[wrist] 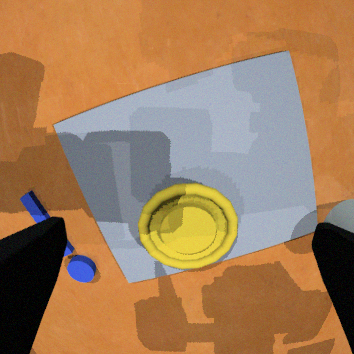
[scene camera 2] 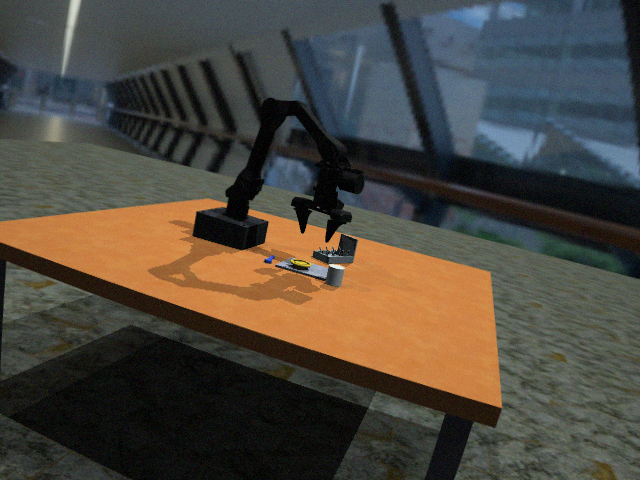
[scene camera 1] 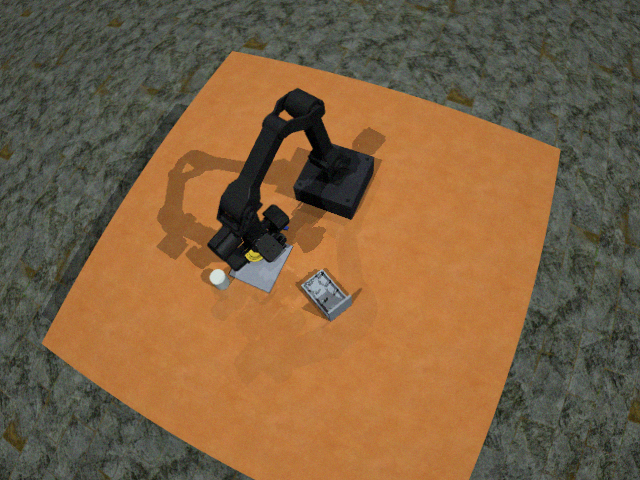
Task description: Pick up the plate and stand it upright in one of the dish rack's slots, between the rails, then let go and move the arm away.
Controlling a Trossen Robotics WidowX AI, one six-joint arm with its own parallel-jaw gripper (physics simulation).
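Observation:
The yellow round plate (scene camera 1: 254,254) (scene camera 2: 300,263) (wrist: 189,229) lies flat on a thin grey board (scene camera 1: 266,276) (scene camera 2: 316,271) (wrist: 272,180), near one edge of it. In the scene camera 1 view the arm partly covers the plate. The small grey dish rack (scene camera 1: 341,307) (scene camera 2: 348,248) stands apart from the board, with a tall panel at one end and several short upright pegs inside. My gripper (scene camera 2: 314,237) (wrist: 194,235) is open and empty. It points down and hangs well above the board, and in the wrist view the plate shows between its fingers. The rack does not show in the wrist view.
A white cylinder (scene camera 1: 218,279) (scene camera 2: 334,275) (wrist: 344,215) stands close to a corner of the board. A small blue object (scene camera 1: 285,227) (scene camera 2: 269,259) (wrist: 81,268) lies on the arm-base side of the board. The black arm base (scene camera 1: 330,188) (scene camera 2: 227,229) stands on the orange table (scene camera 1: 439,258) (scene camera 2: 413,320).

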